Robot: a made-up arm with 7 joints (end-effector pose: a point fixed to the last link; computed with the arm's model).
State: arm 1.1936 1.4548 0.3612 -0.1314 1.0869 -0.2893 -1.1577
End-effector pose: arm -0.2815 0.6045 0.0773 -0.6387 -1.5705 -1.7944
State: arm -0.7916 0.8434 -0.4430 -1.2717 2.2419 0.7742 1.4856
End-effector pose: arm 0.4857 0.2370 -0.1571 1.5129 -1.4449 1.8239
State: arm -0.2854 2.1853 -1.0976 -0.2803 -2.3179 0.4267 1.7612
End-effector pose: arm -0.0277 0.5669 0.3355 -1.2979 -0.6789 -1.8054
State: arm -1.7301 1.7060 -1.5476 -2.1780 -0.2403 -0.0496 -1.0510
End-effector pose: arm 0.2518 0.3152 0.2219 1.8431 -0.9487 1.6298
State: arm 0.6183 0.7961 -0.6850 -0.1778 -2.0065 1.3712 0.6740
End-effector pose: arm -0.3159 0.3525 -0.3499 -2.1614 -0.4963 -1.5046
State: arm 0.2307 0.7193 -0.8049 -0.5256 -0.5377 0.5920 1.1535
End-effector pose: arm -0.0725 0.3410 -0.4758 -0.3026 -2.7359 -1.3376
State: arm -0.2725 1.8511 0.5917 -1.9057 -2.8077 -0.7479 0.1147
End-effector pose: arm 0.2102 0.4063 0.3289 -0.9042 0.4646 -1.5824
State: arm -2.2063 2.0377 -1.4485 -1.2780 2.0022 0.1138 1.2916
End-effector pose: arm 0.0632 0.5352 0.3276 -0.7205 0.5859 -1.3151
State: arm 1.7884 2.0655 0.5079 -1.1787 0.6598 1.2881 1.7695
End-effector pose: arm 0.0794 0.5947 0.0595 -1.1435 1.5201 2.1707
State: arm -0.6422 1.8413 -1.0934 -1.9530 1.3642 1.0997 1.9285
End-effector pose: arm 0.1740 0.4878 0.0907 -1.9128 2.1787 0.2537
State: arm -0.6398 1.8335 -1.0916 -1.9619 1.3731 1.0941 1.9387
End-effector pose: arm 0.1761 0.4860 0.0863 -1.9249 2.1885 0.2319
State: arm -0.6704 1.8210 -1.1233 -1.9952 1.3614 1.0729 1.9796
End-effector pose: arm 0.1803 0.4798 0.0805 -1.9225 2.1991 0.1839
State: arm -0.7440 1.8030 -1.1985 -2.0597 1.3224 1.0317 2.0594
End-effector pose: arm 0.1869 0.4673 0.0741 -1.9011 2.2134 0.1001
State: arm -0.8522 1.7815 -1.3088 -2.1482 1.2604 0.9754 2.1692
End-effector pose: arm 0.1947 0.4493 0.0690 -1.8649 2.2344 -0.0154
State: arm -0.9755 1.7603 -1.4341 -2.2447 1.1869 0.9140 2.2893
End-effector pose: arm 0.2011 0.4290 0.0673 -1.8232 2.2621 -0.1455
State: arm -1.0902 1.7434 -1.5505 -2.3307 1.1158 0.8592 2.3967
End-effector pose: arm 0.2046 0.4108 0.0689 -1.7845 2.2911 -0.2637
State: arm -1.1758 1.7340 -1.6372 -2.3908 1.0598 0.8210 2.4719
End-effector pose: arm 0.2051 0.3984 0.0723 -1.7535 2.3124 -0.3460
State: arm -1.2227 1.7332 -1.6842 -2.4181 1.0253 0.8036 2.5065
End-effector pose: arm 0.2038 0.3933 0.0758 -1.7306 2.3182 -0.3825
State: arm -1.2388 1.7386 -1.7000 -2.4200 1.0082 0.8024 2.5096
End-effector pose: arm 0.2019 0.3936 0.0786 -1.7136 2.3108 -0.3826
